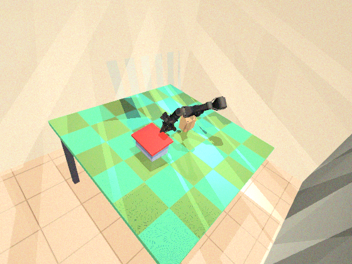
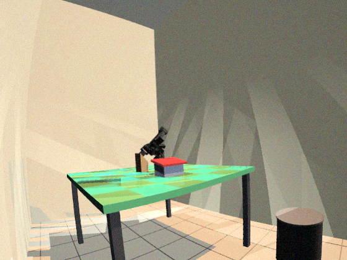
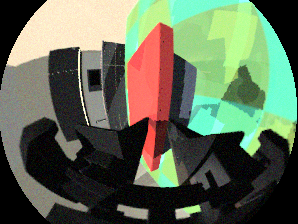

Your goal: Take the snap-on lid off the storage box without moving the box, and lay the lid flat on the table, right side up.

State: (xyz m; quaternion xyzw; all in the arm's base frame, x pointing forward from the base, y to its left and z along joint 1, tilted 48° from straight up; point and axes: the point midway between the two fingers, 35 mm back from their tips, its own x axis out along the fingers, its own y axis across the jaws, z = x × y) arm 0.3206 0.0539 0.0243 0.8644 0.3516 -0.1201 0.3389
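Now: the red lid 80 mm ahead of my gripper tip and 10 mm below it. The rest, counted from my gripper tip: storage box: 70 mm below, 70 mm ahead.
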